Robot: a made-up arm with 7 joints. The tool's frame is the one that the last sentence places. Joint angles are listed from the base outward.
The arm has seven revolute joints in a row. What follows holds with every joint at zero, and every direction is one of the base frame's.
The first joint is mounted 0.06 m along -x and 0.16 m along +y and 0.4 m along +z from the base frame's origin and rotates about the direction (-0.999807, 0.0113, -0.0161), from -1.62 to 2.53 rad.
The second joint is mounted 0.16 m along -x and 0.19 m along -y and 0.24 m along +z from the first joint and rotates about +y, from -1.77 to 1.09 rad.
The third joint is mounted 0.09 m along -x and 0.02 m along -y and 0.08 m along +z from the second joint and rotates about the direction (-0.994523, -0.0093, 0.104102), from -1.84 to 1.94 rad.
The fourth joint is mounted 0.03 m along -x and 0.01 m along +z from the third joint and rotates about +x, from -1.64 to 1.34 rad.
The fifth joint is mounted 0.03 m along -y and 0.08 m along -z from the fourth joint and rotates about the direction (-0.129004, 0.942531, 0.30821), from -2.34 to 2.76 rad.
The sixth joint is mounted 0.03 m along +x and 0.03 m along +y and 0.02 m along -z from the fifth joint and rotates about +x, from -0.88 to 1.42 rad.
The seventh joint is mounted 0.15 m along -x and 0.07 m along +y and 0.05 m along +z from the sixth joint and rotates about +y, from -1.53 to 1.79 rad.
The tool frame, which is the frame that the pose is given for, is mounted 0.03 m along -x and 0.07 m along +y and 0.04 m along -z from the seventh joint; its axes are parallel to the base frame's.
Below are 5 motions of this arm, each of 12 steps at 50 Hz.
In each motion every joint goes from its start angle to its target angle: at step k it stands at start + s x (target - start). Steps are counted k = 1, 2, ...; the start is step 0. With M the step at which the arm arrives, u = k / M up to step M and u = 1 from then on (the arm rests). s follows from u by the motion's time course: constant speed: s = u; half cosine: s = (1 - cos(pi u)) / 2; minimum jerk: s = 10 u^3 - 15 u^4 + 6 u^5.
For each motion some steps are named. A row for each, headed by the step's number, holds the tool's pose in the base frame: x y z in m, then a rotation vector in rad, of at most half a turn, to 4 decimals.
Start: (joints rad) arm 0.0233 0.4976 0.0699 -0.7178 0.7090 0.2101 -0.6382
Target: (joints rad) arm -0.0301 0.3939 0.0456 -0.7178 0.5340 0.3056 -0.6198
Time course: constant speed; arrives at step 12
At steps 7, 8, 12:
7: -0.4380 0.0268 0.7482 -0.5404 0.4097 0.1887
8: -0.4389 0.0253 0.7453 -0.5271 0.3871 0.1822
12: -0.4423 0.0194 0.7338 -0.4723 0.2975 0.1569

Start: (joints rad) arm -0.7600 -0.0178 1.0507 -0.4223 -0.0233 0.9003 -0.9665
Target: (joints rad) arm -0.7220 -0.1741 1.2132 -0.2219 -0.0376 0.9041 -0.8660
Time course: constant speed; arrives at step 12
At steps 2, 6, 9, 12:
2: -0.4498 -0.1484 0.4337 0.2280 -1.0366 -0.0002
6: -0.4516 -0.1396 0.4287 0.2165 -1.0461 -0.0175
9: -0.4526 -0.1331 0.4248 0.2083 -1.0534 -0.0301
12: -0.4533 -0.1266 0.4207 0.2004 -1.0608 -0.0423

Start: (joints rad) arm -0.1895 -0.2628 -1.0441 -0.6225 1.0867 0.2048 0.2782
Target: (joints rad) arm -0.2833 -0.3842 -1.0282 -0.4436 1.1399 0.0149 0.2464
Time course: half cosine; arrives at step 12
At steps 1, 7, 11, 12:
1: -0.4827 -0.0603 0.7434 0.5294 0.9937 0.5790
7: -0.5041 -0.0822 0.7053 0.5107 0.8445 0.7093
11: -0.5153 -0.0934 0.6807 0.4979 0.7494 0.7775
12: -0.5158 -0.0939 0.6795 0.4972 0.7446 0.7807

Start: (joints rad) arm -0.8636 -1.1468 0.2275 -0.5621 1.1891 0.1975 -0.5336
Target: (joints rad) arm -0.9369 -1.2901 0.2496 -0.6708 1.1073 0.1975 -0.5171
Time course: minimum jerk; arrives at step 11
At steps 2, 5, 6, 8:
2: -0.3552 0.0468 0.3499 0.2785 -0.2564 -0.5128
5: -0.3396 0.0552 0.3370 0.2746 -0.2880 -0.5914
6: -0.3322 0.0588 0.3313 0.2727 -0.3013 -0.6278
8: -0.3194 0.0646 0.3222 0.2692 -0.3220 -0.6899

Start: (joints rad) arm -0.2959 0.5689 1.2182 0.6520 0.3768 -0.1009 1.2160
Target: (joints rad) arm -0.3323 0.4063 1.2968 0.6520 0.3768 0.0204 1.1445
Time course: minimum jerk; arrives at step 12
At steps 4, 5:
4: -0.4644 -0.0744 0.7650 -0.6837 1.9906 0.1916
5: -0.4673 -0.0750 0.7589 -0.6637 1.9655 0.1853

